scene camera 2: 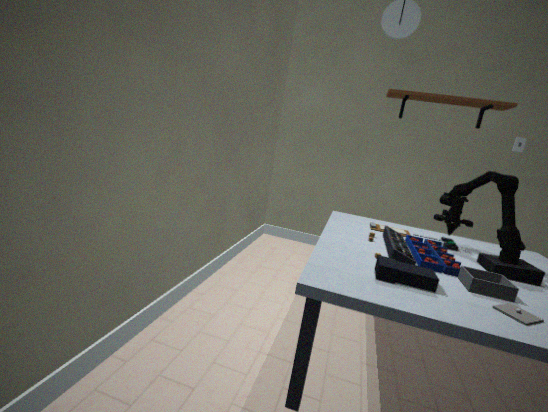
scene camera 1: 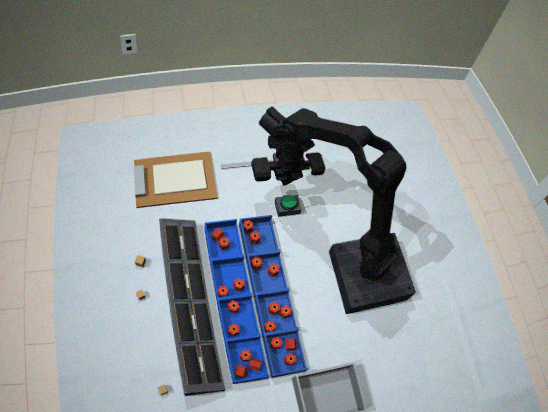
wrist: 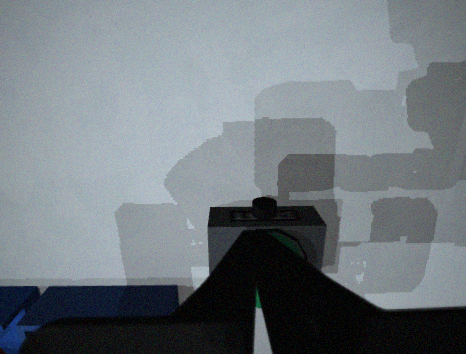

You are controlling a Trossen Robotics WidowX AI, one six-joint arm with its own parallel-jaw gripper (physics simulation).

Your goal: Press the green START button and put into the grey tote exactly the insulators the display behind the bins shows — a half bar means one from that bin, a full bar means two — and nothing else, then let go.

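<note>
My gripper [scene camera 1: 286, 182] [scene camera 2: 451, 232] [wrist: 253, 241] is shut and empty, pointing down above the green START button [scene camera 1: 289, 202] [scene camera 2: 451, 242] [wrist: 292, 244]; in the wrist view its fingers hide part of the button. Two columns of blue bins [scene camera 1: 227, 272] [scene camera 2: 417, 251] hold orange-red insulators with dark centres, such as one insulator [scene camera 1: 233, 306], and a few red blocks, such as one block [scene camera 1: 291, 344]. The dark display [scene camera 1: 204, 388] [scene camera 2: 397, 245] lies beside the bins with small white marks between its windows; I cannot read bar lengths. The grey tote [scene camera 1: 327, 374] [scene camera 2: 487, 286] looks empty where its inside shows.
A brown clipboard [scene camera 1: 213, 187] with paper lies at the back left, near a thin metal strip [scene camera 1: 236, 165]. Small tan blocks [scene camera 1: 140, 260] [scene camera 1: 141, 294] [scene camera 1: 162, 389] lie left of the display. A long black box [scene camera 2: 406, 274] and a flat tan plate [scene camera 2: 515, 315] lie near the table edge.
</note>
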